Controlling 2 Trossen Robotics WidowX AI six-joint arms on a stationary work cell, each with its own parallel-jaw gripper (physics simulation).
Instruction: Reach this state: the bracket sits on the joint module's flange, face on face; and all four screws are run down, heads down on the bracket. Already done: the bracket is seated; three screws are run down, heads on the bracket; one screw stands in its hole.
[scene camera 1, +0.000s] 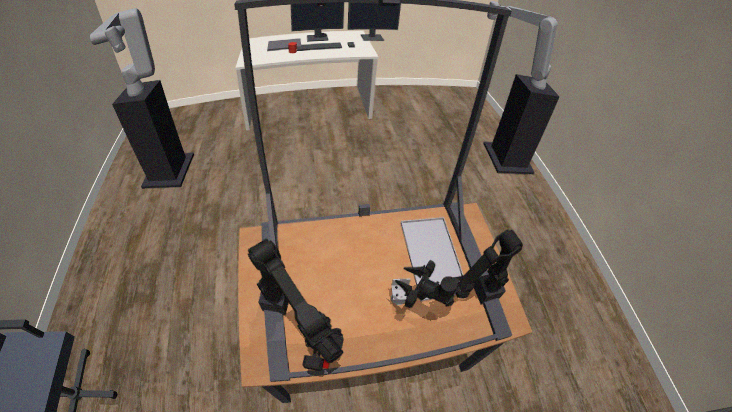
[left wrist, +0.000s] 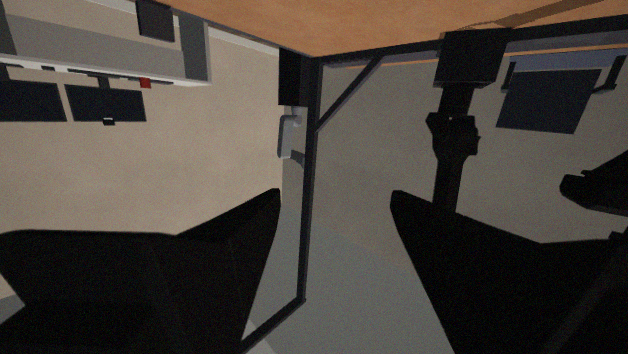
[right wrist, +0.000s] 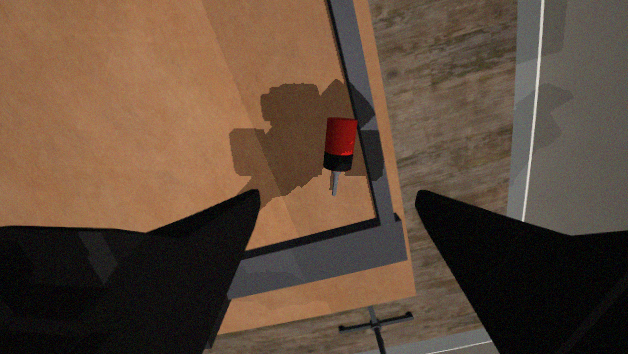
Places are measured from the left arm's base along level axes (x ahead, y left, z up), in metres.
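Pixels of known places: left gripper, fingertip midpoint: (scene camera 1: 399, 274) (left wrist: 335, 197); right gripper, fingertip midpoint: (right wrist: 337, 197); left arm's base, link origin: (scene camera 1: 492, 284); right arm's base, link origin: (scene camera 1: 272, 293) (left wrist: 459, 84).
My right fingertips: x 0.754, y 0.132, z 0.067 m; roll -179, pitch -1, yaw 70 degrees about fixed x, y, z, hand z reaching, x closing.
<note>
Ahead of a thing's pixels: the offset from my right fingertips to its top centre. "spot": to the spot under its first point. Level surfaces: height alone.
The pale bracket (scene camera 1: 398, 289) sits on the joint module near the right of the table, partly covered by the left gripper's lower finger; the screws are too small to tell apart. My left gripper (scene camera 1: 400, 274) (left wrist: 335, 197) is open and empty, with its fingers over and beside the bracket. My right gripper (scene camera 1: 324, 360) (right wrist: 337, 197) is open and empty, pointing down over the table's front left corner. A screwdriver with a red and black handle {spot: dx -0.016, dy +0.030, dz -0.111 m} (scene camera 1: 326, 364) (right wrist: 341, 137) lies on the table below it; in the right wrist view it shows between and above the fingertips, its blade towards them.
A light grey tray {dx -0.573, dy -0.371, dz -0.128 m} (scene camera 1: 431, 243) lies on the table behind the left gripper. The dark frame (scene camera 1: 476, 107) rises on both sides of the table {dz -0.144 m} (scene camera 1: 338, 255), and its low rail {spot: dx -0.328, dy +0.061, dz -0.124 m} (scene camera 1: 409, 356) runs along the front edge, close beside the screwdriver.
</note>
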